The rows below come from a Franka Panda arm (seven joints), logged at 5 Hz.
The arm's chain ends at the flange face. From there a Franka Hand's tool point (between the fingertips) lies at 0.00 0.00 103.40 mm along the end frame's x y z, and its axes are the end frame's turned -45 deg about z.
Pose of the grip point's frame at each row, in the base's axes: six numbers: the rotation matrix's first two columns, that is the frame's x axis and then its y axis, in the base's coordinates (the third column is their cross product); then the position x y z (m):
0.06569, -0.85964, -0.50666, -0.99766, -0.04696, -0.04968, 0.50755, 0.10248, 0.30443
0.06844, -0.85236, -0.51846, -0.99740, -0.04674, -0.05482, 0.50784, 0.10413, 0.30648
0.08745, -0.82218, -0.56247, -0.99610, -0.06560, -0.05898, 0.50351, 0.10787, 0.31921
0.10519, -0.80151, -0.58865, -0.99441, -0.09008, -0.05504, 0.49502, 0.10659, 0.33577
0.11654, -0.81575, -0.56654, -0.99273, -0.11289, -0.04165, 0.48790, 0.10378, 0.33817
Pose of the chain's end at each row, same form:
-0.65900, -0.64106, -0.39339, -0.75190, 0.57465, 0.32313, 0.50559, 0.04988, 0.39343
-0.65687, -0.63576, -0.40537, -0.75366, 0.56966, 0.32784, 0.50551, 0.05027, 0.39472
-0.64251, -0.62776, -0.43943, -0.76619, 0.53498, 0.35602, 0.50231, 0.04940, 0.40449
-0.62877, -0.63045, -0.45516, -0.77753, 0.50306, 0.37732, 0.49594, 0.04547, 0.41916
-0.61956, -0.65665, -0.43006, -0.78437, 0.49700, 0.37115, 0.49100, 0.04512, 0.42327

